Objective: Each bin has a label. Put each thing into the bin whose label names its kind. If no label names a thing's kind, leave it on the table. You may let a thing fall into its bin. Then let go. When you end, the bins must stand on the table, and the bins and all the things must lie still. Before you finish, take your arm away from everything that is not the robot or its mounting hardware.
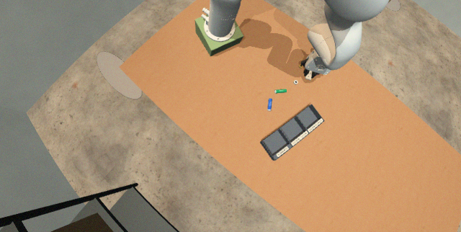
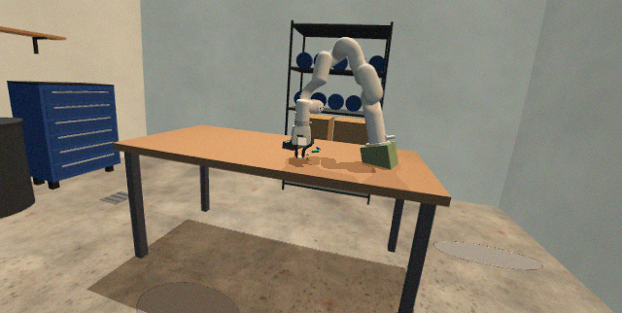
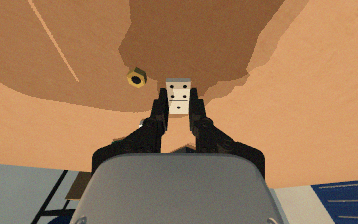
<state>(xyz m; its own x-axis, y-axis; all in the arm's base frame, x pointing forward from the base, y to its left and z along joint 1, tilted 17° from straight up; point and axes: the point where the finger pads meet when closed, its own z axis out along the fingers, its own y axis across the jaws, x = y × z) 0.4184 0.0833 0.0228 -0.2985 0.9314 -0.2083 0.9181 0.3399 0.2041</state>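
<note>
Right now the white domino is 2 cm below my hand. Round my hand: green battery: 15 cm to the right, 7 cm behind, 2 cm below; brass nut: 5 cm behind, 2 cm below, 1 cm to the left; metal nut: 7 cm to the right, 3 cm behind, 2 cm below.
</note>
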